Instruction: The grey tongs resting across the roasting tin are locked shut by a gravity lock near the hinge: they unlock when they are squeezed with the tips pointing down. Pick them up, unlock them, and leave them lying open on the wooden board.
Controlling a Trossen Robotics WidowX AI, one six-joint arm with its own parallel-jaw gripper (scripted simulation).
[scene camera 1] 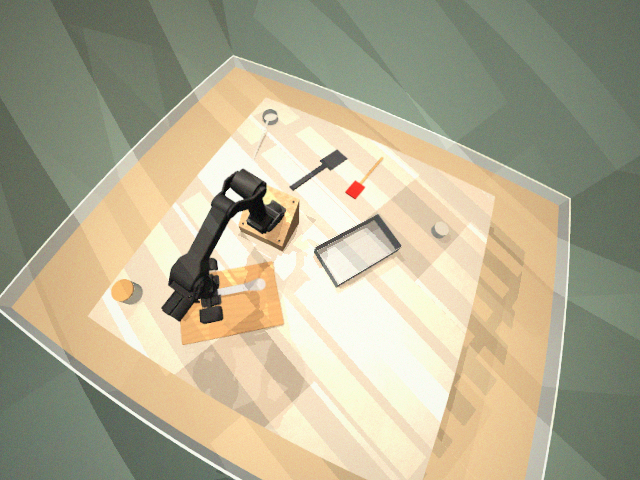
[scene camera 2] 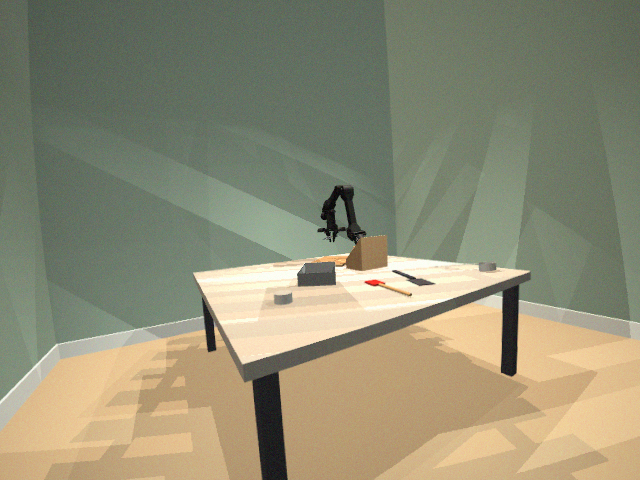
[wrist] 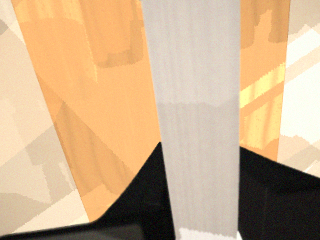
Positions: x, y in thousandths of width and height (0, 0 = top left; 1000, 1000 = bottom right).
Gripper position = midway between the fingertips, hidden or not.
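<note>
Roasting tin (scene camera 1: 545, 530). Wooden board (scene camera 1: 387, 649), also (wrist: 295, 298). Gripper (scene camera 1: 338, 616), also (wrist: 583, 610).
</note>
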